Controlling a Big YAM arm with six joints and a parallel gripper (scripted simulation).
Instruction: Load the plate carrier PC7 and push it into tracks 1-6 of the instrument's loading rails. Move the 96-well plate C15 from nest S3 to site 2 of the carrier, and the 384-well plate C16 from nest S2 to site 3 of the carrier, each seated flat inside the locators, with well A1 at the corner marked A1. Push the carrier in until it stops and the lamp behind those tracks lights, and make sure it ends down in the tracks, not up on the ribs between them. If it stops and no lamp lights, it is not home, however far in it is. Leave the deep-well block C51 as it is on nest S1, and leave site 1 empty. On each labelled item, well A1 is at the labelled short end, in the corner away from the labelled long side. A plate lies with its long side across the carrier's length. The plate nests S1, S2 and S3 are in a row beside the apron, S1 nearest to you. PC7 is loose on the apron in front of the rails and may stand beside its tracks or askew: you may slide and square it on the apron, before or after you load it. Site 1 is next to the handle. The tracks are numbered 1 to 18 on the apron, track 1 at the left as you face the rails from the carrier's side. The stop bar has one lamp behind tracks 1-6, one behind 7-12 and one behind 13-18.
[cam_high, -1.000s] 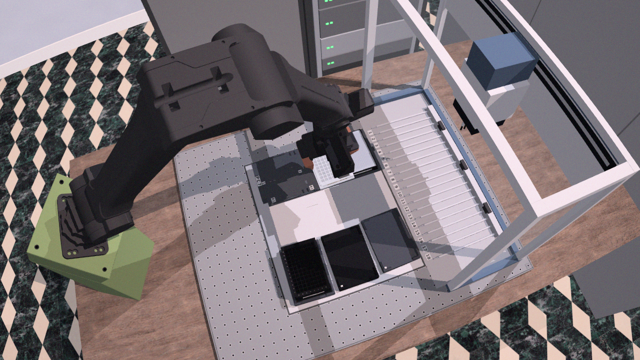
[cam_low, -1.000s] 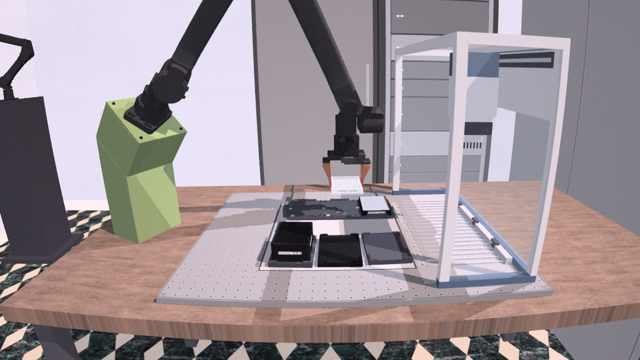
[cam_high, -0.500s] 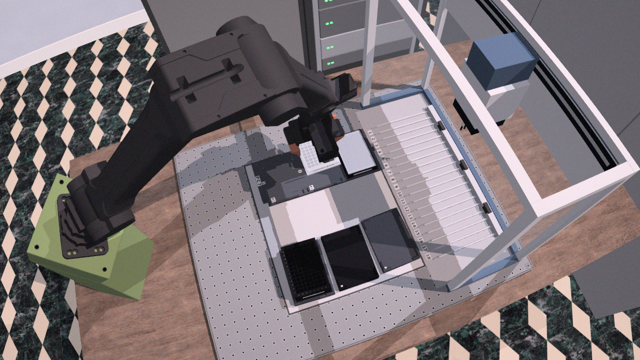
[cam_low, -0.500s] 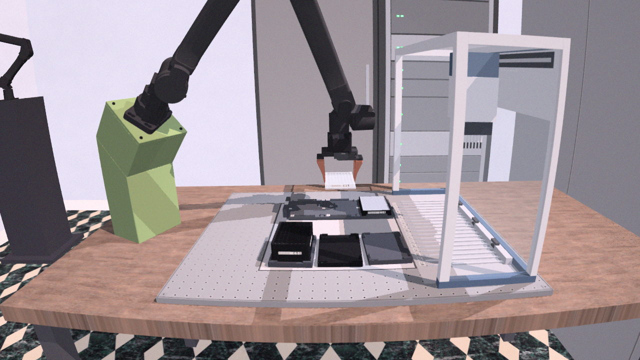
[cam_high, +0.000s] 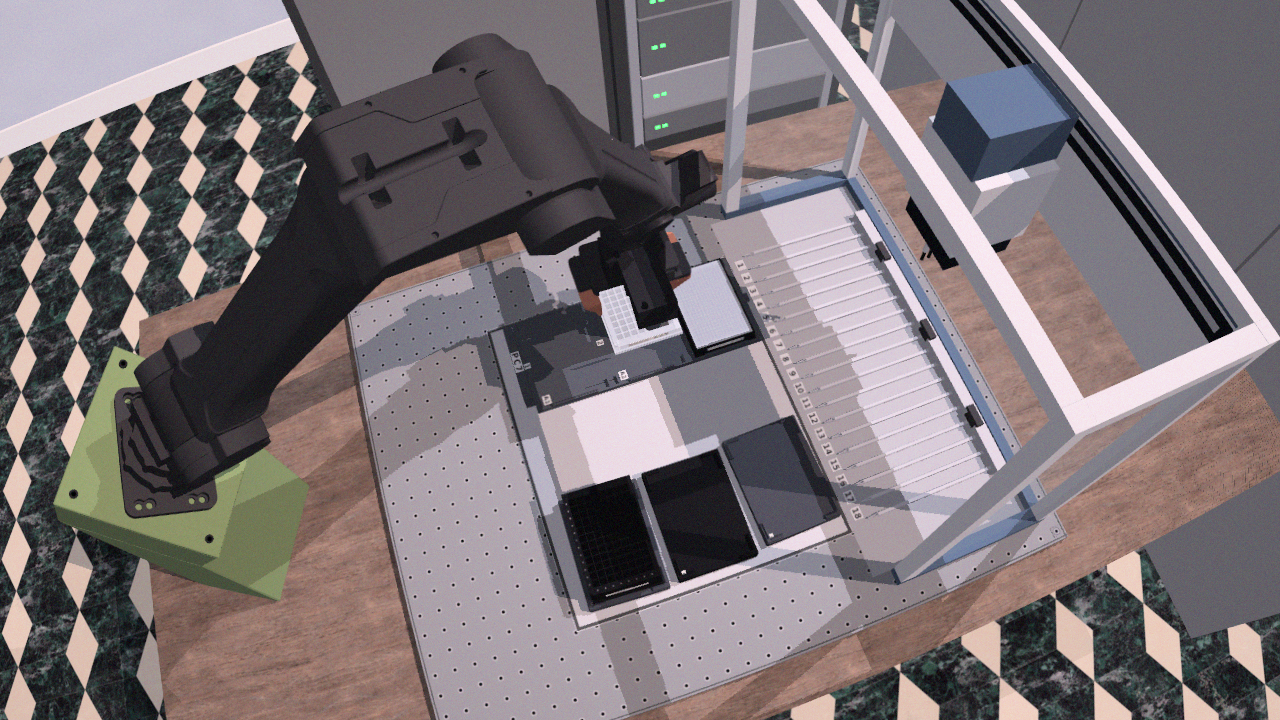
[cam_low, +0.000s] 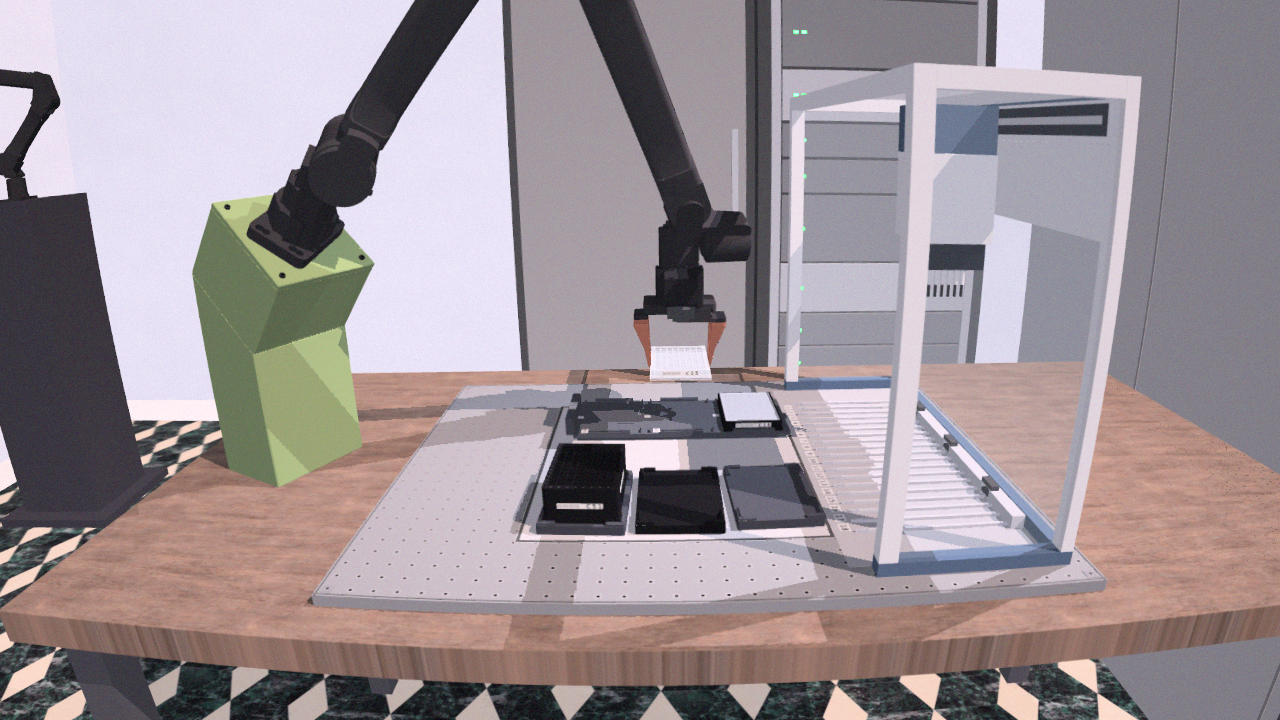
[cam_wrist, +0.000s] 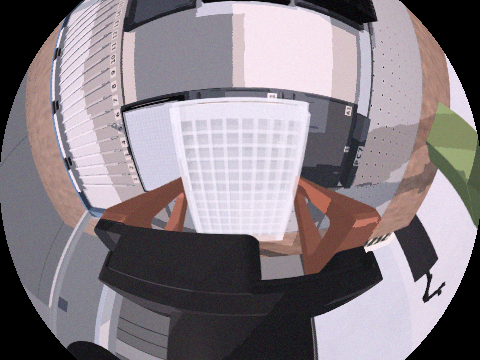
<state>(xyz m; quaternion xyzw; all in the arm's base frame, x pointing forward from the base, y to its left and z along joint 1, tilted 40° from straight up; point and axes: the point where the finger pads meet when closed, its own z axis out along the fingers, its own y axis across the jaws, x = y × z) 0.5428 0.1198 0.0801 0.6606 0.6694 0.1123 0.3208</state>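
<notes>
The dark carrier PC7 is 80 mm below my hand. Also, from my hand: nest S2: 30 mm behind, 260 mm to the right, 90 mm below; white 96-well plate C15: right at my hand; nest S3: 80 mm ahead, 260 mm to the right, 90 mm below.
</notes>
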